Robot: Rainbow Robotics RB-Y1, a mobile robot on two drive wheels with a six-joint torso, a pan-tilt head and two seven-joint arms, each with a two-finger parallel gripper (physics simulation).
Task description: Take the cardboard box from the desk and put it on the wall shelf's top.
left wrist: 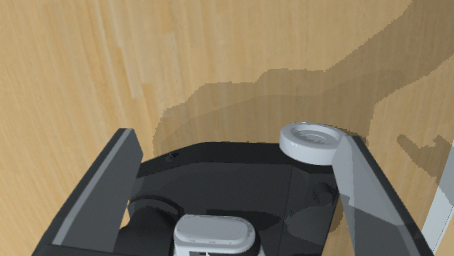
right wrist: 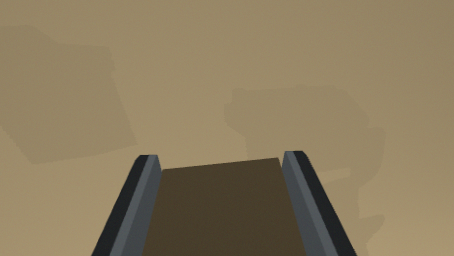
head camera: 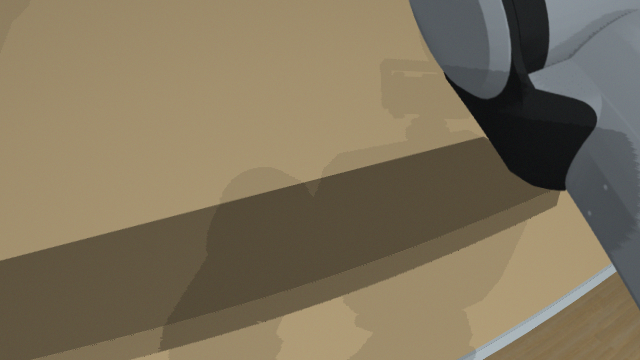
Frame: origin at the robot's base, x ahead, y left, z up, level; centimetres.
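Seen in the pictures: left gripper, between the fingertips: [left wrist: 236, 145]; right gripper, between the fingertips: [right wrist: 221, 167].
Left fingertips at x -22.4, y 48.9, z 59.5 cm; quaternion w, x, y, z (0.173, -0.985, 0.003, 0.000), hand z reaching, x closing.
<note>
A point is followed by its place in that frame.
The cardboard box [right wrist: 222, 215] @[x 46.8, y -22.2, z 162.1 cm] is a plain dark brown face between the fingers of my right gripper [right wrist: 221, 167] @[x 49.2, y -22.5, z 162.1 cm], which is shut on it. Its far edge shows near the fingertips, slightly slanted; the rest is cut off by the frame. The box and both grippers do not show in the head view. A long dark brown band with a lighter strip along its lower side, which looks like the wall shelf [head camera: 350, 210] @[x 51.7, y -34.3, z 100.2 cm], slants across the head view. My arm hides its right end. My left gripper [left wrist: 236, 145] @[x -22.4, y 48.9, z 59.5 cm] is open and empty, above the wooden floor.
A tan wall [head camera: 200, 90] @[x 61.8, y -12.2, z 122.1 cm] [right wrist: 200, 50] @[x 62.8, y -22.4, z 162.4 cm] with arm and body shadows lies behind. A pale skirting strip [head camera: 545, 313] @[x 72.7, y -139.1, z 6.5 cm] meets the wooden floor [head camera: 595, 325] @[x 57.8, y -162.3, z 0.2 cm] [left wrist: 75, 75] @[x -77.1, y 43.6, z 0.1 cm]. My black base and a round grey part [left wrist: 310, 145] show below the left fingers.
</note>
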